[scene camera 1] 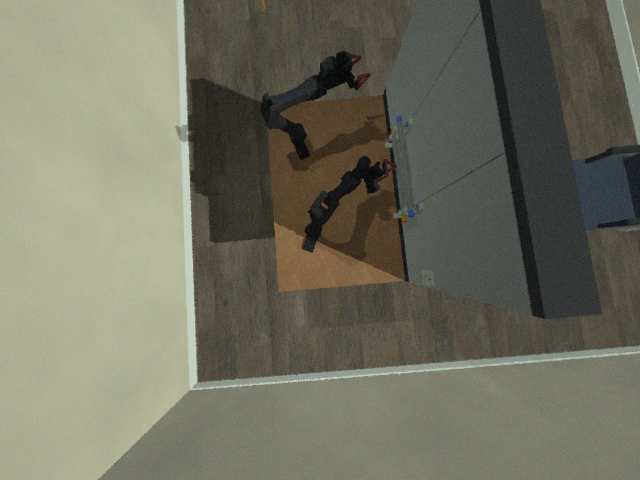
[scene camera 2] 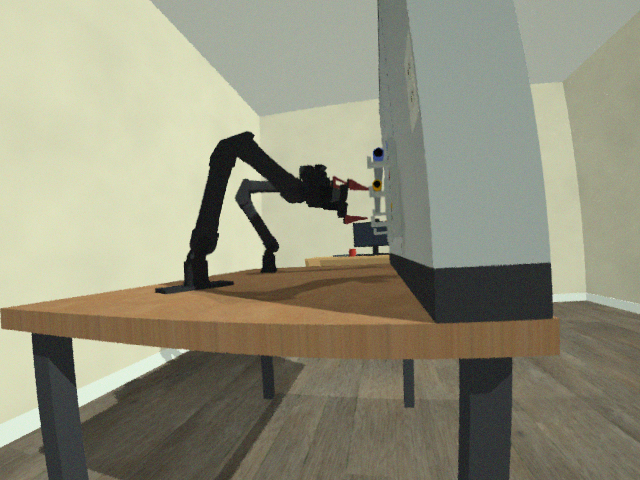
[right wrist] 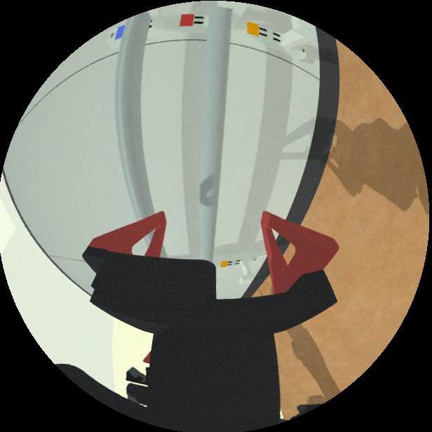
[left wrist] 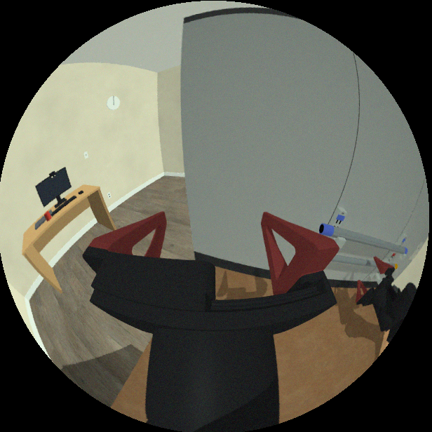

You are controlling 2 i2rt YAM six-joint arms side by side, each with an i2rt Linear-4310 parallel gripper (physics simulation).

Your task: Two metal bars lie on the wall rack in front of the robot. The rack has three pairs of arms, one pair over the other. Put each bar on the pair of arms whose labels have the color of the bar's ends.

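Seen in the pictures: left gripper, fingertip midpoint: (scene camera 1: 366,66); right gripper, fingertip midpoint: (scene camera 1: 392,170) (scene camera 2: 369,203); left arm's base, origin of the base link: (scene camera 1: 299,144) (scene camera 2: 269,271); right arm's base, origin of the base link: (scene camera 1: 312,235) (scene camera 2: 197,288).
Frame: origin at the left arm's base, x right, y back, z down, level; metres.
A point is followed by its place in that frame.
The blue-ended bar (scene camera 1: 398,119) {z -0.321, x 0.260, y -0.461 m} (scene camera 2: 378,153) {z -0.309, x 0.722, y -0.308 m} (left wrist: 370,239) (right wrist: 129,100) lies on the rack's top arms, by the blue label (right wrist: 120,33). The yellow-ended bar (scene camera 2: 376,184) {z -0.232, x 0.727, y -0.295 m} (right wrist: 216,100) lies on the middle arms, by the red label (right wrist: 186,20). The bottom arms, by the orange label (right wrist: 253,28), hold no bar. My right gripper (scene camera 1: 388,172) {z -0.232, x 0.461, y -0.362 m} (scene camera 2: 367,203) {z -0.232, x 0.461, y -0.362 m} (right wrist: 213,216) is open and empty, close in front of the rack; in its wrist view the yellow-ended bar shows between the fingers. My left gripper (scene camera 1: 361,69) {z -0.402, x -0.001, y -0.391 m} (left wrist: 213,216) is open and empty, beyond the rack's upper end in scene camera 1.
The rack hangs on a grey wall panel (scene camera 1: 465,217) {z -0.634, x 0.801, y -0.326 m} (scene camera 2: 480,155) {z -0.180, x 1.075, y -0.294 m} (left wrist: 270,125) at the edge of the wooden table (scene camera 1: 305,268) {z 0.000, x 0.740, y 0.283 m} (scene camera 2: 258,335) {z 0.015, x 0.988, y -0.042 m}. A desk (left wrist: 37,235) with a monitor (left wrist: 53,186) stands away in the room.
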